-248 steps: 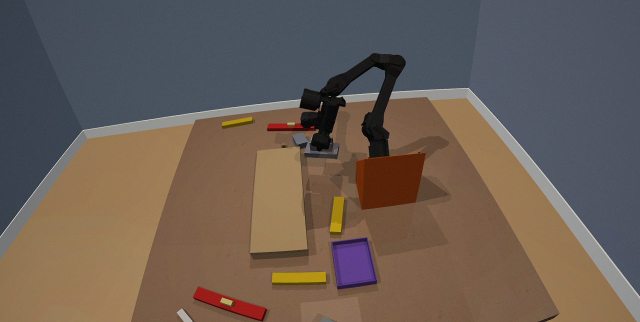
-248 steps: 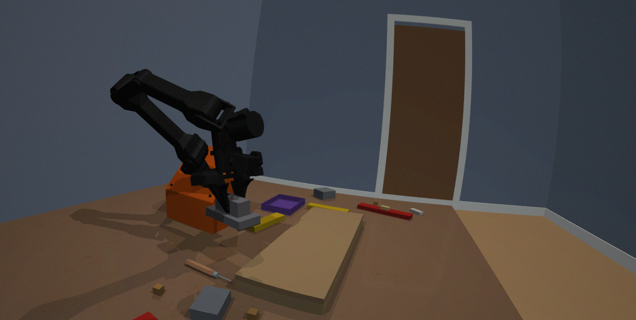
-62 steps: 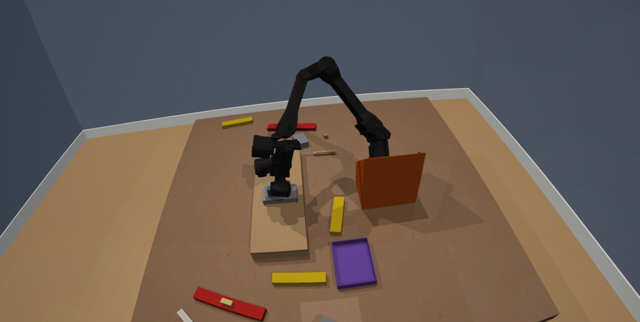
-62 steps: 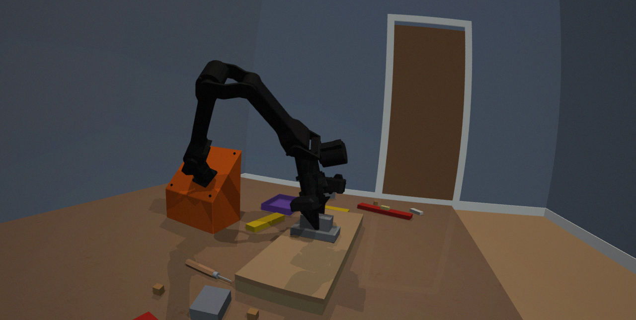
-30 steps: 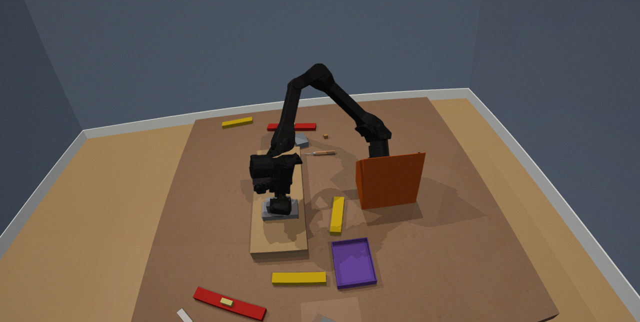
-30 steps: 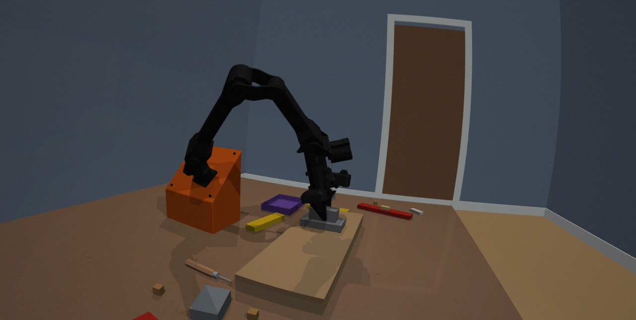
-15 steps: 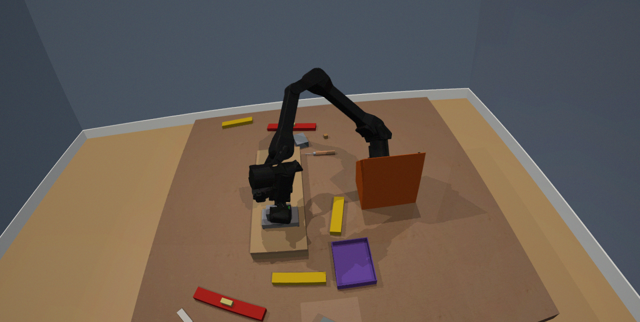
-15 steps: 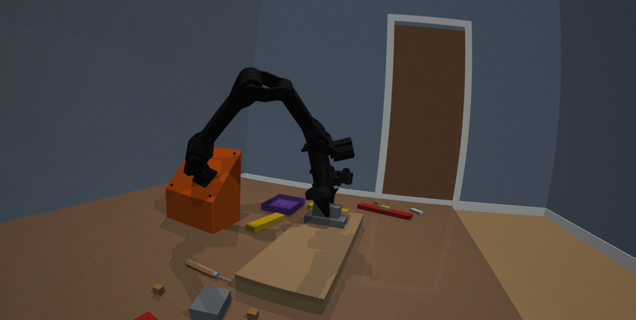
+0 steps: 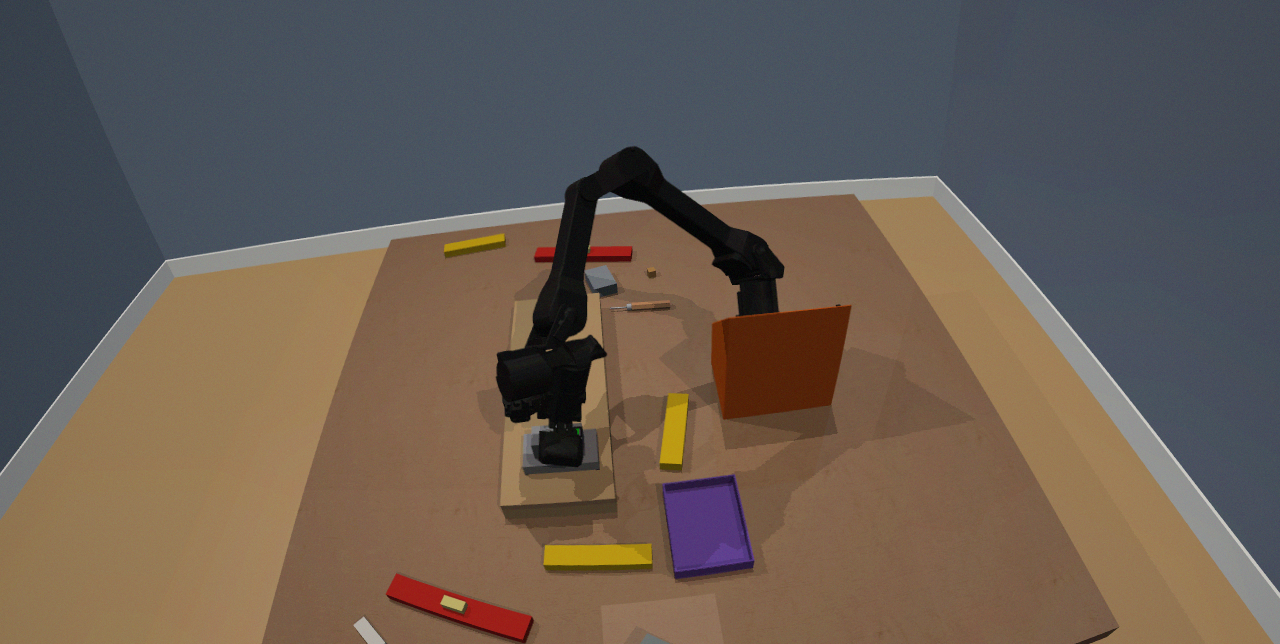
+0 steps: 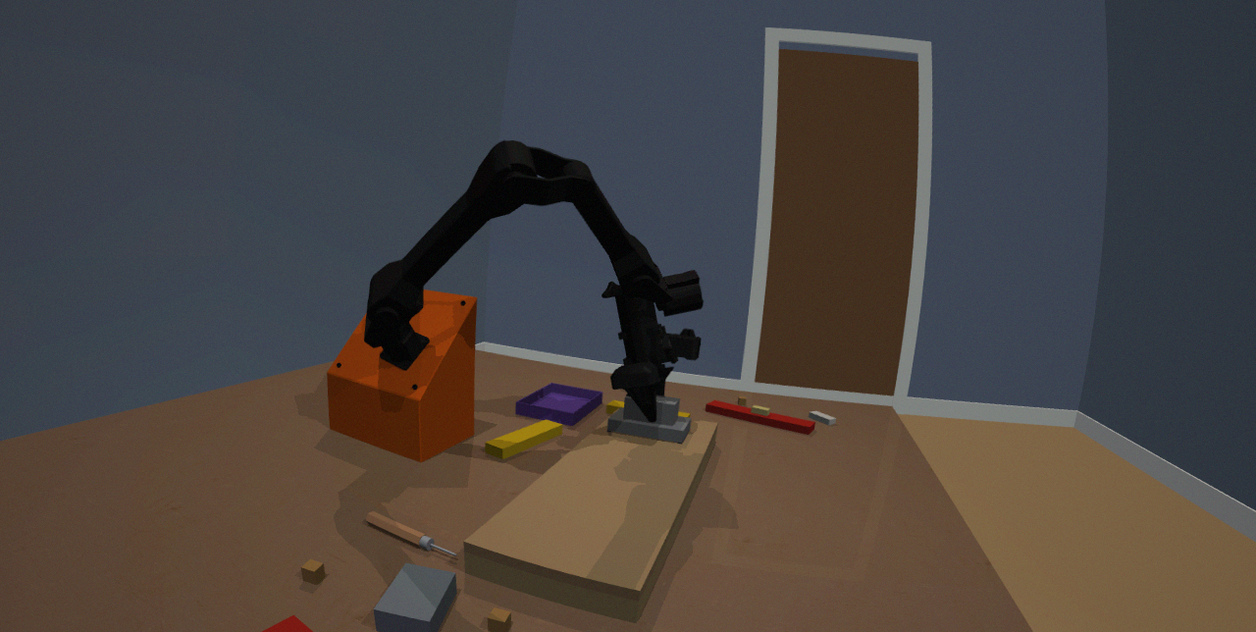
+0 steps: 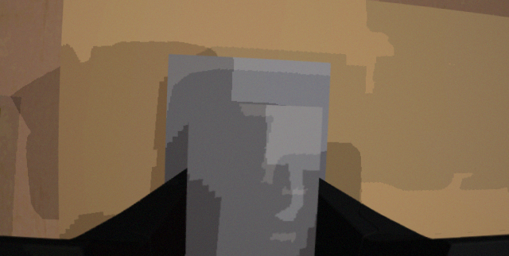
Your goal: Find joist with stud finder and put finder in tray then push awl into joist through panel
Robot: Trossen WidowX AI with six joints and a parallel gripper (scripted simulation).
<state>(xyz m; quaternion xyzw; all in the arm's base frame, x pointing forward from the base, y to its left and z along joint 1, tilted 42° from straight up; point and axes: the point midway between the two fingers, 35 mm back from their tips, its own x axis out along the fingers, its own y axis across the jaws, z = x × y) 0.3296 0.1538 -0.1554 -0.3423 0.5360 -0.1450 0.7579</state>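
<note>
The purple tray is 24 cm behind my gripper tip, 11 cm to the left of it and 5 cm below it. The rest, counted from my gripper tip: awl: 43 cm to the right, 10 cm behind, 6 cm below; then grey stud finder: 2 cm behind, 2 cm above; then grey block: 51 cm to the right, 5 cm below, 2 cm behind.
</note>
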